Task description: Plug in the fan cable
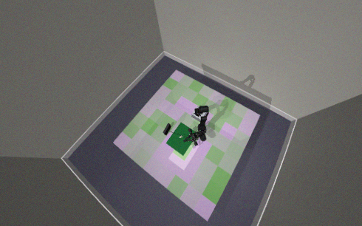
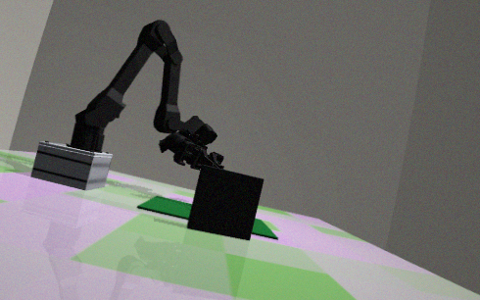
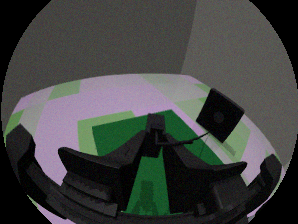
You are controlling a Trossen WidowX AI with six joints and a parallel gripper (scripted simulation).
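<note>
The green board is 60 mm to the right of my gripper tip and 120 mm below it. Also, from my gripper tip: black fan 40 mm ahead, 240 mm to the right, 50 mm below; fan plug 10 mm ahead, 10 mm below.
</note>
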